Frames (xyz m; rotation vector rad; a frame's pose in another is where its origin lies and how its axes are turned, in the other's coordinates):
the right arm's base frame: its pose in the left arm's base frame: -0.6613 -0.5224 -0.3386 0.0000 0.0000 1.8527
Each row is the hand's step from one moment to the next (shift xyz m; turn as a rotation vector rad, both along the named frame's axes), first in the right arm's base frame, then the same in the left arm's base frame.
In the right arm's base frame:
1: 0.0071 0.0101 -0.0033 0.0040 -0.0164 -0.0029
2: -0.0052 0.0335 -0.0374 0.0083 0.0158 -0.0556
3: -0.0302 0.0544 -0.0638 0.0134 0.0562 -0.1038
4: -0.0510 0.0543 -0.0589 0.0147 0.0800 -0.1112
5: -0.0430 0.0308 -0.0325 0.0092 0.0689 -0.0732
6: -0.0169 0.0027 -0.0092 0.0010 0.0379 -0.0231
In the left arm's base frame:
1: -0.0117 0.0040 -0.0033 0.0146 0.0084 -0.0029
2: -0.0307 -0.0143 -0.0374 -0.0175 0.0036 -0.0556
3: -0.0439 -0.0441 -0.0638 -0.0577 -0.0028 -0.1038
4: -0.0380 -0.0641 -0.0589 -0.0809 -0.0081 -0.1112
5: -0.0176 -0.0499 -0.0325 -0.0687 -0.0103 -0.0732
6: 0.0021 -0.0170 -0.0092 -0.0367 -0.0096 -0.0231

